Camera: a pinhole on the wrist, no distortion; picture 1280 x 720 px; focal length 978.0 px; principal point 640.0 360.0 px. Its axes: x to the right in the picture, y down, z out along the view. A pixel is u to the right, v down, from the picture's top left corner.
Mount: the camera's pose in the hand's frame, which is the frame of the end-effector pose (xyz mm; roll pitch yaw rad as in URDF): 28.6 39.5 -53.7 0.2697 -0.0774 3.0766
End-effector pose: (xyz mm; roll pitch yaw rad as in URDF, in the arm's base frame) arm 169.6 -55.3 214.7 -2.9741 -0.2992 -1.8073
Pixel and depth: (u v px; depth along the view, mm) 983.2 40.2 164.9
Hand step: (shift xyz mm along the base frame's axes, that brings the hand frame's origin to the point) -122.6 5.6 -114.9
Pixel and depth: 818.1 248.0 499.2
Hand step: -181.5 -79.4 -434.5
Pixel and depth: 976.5 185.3 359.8
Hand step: -157.3 0.4 -317.9
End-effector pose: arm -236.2 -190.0 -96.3 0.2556 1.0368 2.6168
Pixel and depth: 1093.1 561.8 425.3
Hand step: -228.6 159.3 317.7
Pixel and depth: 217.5 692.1 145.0
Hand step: -118.2 66.9 -38.4
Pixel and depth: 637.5 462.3 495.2
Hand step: -371.1 209.3 167.0
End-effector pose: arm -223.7 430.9 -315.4 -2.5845 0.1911 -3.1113
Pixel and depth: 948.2 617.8 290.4
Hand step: 86.6 -90.7 -227.9
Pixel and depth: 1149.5 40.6 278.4
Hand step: 135.9 75.4 -259.6
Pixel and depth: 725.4 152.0 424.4
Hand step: 43.1 28.6 -408.4
